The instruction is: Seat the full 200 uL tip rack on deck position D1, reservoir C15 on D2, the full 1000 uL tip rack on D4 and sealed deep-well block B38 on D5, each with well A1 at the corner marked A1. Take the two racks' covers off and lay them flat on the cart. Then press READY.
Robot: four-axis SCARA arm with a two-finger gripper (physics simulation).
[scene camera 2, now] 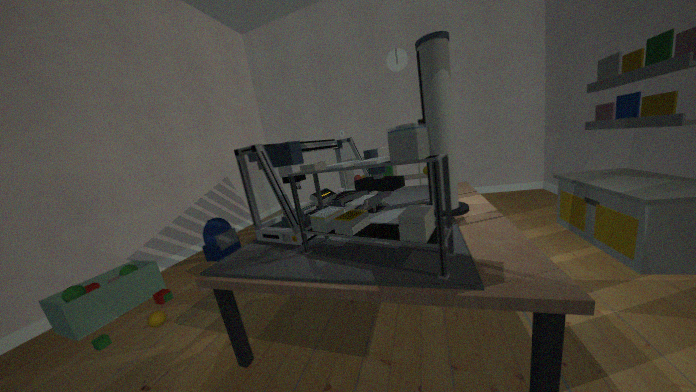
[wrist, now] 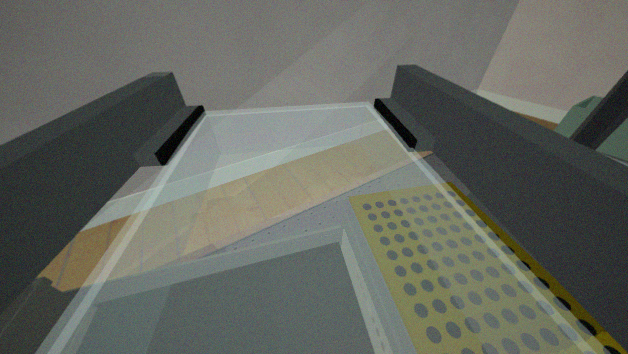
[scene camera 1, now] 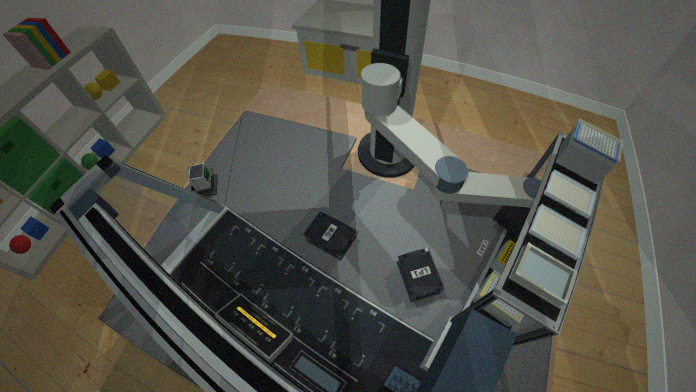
Observation:
I see my gripper (scene camera 2: pixel 352 202), a reservoir (scene camera 1: pixel 534 269), a slab labelled LP1 (scene camera 1: pixel 418 267), a cart posts (wrist: pixel 598 126) and a gantry frame (scene camera 1: pixel 194 356).
My gripper is seen too in the wrist view (wrist: pixel 290 90). The wrist view does not show the reservoir: it is out of frame.

